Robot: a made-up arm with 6 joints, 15 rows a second.
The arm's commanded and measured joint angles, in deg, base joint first. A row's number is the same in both.
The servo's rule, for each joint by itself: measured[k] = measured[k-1] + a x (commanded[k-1-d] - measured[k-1]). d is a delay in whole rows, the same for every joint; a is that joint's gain. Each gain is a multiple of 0.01, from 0.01 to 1. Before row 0 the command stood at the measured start. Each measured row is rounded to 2 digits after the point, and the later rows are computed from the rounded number. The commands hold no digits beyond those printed.
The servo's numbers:
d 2
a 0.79 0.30 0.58 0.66 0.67 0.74
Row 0, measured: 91.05 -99.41 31.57 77.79 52.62 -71.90
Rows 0 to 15, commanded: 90.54 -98.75 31.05 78.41 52.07 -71.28; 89.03 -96.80 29.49 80.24 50.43 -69.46; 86.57 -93.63 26.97 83.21 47.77 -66.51; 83.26 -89.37 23.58 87.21 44.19 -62.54; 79.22 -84.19 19.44 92.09 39.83 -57.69; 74.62 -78.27 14.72 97.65 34.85 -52.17; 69.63 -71.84 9.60 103.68 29.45 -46.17; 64.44 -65.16 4.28 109.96 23.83 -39.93; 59.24 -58.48 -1.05 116.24 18.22 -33.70; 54.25 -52.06 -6.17 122.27 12.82 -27.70; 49.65 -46.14 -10.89 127.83 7.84 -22.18; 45.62 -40.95 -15.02 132.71 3.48 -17.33; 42.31 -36.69 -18.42 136.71 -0.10 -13.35; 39.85 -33.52 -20.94 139.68 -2.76 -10.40; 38.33 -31.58 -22.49 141.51 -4.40 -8.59; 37.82 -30.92 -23.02 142.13 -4.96 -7.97
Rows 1 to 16, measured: 91.05 -99.41 31.57 77.79 52.62 -71.90; 91.05 -99.41 31.57 77.79 52.62 -71.90; 90.65 -99.21 31.27 78.20 52.25 -71.44; 89.37 -98.49 30.24 79.55 51.03 -69.97; 87.16 -97.03 28.34 81.97 48.85 -67.41; 84.08 -94.73 25.58 85.43 45.73 -63.81; 80.24 -91.57 22.02 89.83 41.78 -59.28; 75.80 -87.58 17.79 94.99 37.14 -54.02; 70.93 -82.86 13.04 100.73 31.99 -48.21; 65.80 -77.55 7.96 106.82 26.52 -42.08; 60.62 -71.83 2.73 113.04 20.96 -35.88; 55.59 -65.90 -2.43 119.13 15.51 -29.83; 50.90 -59.97 -7.34 124.87 10.37 -24.17; 46.73 -54.26 -11.79 130.04 5.75 -19.11; 43.24 -48.99 -15.64 134.44 1.83 -14.85; 40.56 -44.35 -18.71 137.90 -1.25 -11.56
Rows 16 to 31, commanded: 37.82 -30.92 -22.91 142.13 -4.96 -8.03; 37.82 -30.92 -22.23 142.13 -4.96 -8.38; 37.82 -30.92 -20.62 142.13 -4.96 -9.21; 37.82 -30.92 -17.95 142.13 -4.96 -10.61; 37.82 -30.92 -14.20 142.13 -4.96 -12.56; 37.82 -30.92 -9.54 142.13 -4.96 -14.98; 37.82 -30.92 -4.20 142.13 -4.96 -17.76; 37.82 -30.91 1.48 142.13 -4.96 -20.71; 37.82 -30.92 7.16 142.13 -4.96 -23.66; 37.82 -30.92 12.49 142.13 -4.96 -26.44; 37.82 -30.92 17.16 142.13 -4.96 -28.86; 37.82 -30.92 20.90 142.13 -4.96 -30.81; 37.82 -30.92 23.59 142.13 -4.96 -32.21; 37.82 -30.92 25.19 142.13 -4.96 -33.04; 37.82 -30.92 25.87 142.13 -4.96 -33.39; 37.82 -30.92 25.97 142.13 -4.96 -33.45
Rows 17 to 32, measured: 38.80 -40.52 -20.90 140.28 -3.36 -9.36; 38.03 -37.64 -22.13 141.50 -4.43 -8.33; 37.86 -35.62 -22.58 141.92 -4.79 -8.11; 37.83 -34.21 -22.38 142.06 -4.90 -8.31; 37.82 -33.22 -21.36 142.11 -4.94 -8.98; 37.82 -32.53 -19.38 142.12 -4.95 -10.19; 37.82 -32.05 -16.38 142.13 -4.96 -11.94; 37.82 -31.71 -12.41 142.13 -4.96 -14.19; 37.82 -31.47 -7.65 142.13 -4.96 -16.83; 37.82 -31.30 -2.35 142.13 -4.96 -19.70; 37.82 -31.19 3.17 142.13 -4.96 -22.63; 37.82 -31.11 8.58 142.13 -4.96 -25.45; 37.82 -31.05 13.56 142.13 -4.96 -27.97; 37.82 -31.01 17.82 142.13 -4.96 -30.07; 37.82 -30.98 21.17 142.13 -4.96 -31.65; 37.82 -30.96 23.50 142.13 -4.96 -32.68
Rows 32 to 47, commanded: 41.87 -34.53 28.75 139.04 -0.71 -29.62; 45.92 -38.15 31.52 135.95 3.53 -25.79; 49.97 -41.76 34.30 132.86 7.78 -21.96; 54.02 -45.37 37.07 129.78 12.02 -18.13; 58.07 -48.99 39.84 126.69 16.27 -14.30; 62.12 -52.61 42.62 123.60 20.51 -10.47; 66.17 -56.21 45.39 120.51 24.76 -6.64; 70.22 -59.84 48.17 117.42 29.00 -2.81; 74.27 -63.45 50.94 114.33 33.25 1.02; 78.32 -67.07 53.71 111.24 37.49 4.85; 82.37 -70.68 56.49 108.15 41.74 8.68; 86.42 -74.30 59.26 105.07 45.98 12.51; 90.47 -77.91 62.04 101.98 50.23 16.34; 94.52 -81.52 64.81 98.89 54.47 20.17; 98.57 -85.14 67.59 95.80 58.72 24.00; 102.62 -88.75 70.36 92.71 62.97 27.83
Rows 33 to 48, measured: 37.82 -30.95 24.87 142.13 -4.96 -33.21; 37.82 -30.94 25.51 142.13 -4.96 -33.39; 41.02 -32.02 27.39 140.09 -2.11 -30.60; 44.89 -33.86 29.79 137.36 1.67 -27.04; 48.90 -36.23 32.41 134.39 5.76 -23.28; 52.94 -38.97 35.11 131.35 9.95 -19.47; 56.99 -41.98 37.85 128.27 14.18 -15.64; 61.04 -45.17 40.62 125.19 18.42 -11.81; 65.09 -48.48 43.39 122.10 22.67 -7.98; 69.14 -51.89 46.16 119.01 26.91 -4.15; 73.19 -55.36 48.93 115.92 31.16 -0.32; 77.24 -58.87 51.70 112.83 35.40 3.51; 81.29 -62.41 54.48 109.74 39.65 7.34; 85.34 -65.98 57.25 106.66 43.89 11.17; 89.39 -69.56 60.03 103.57 48.14 15.00; 93.44 -73.15 62.80 100.48 52.38 18.83
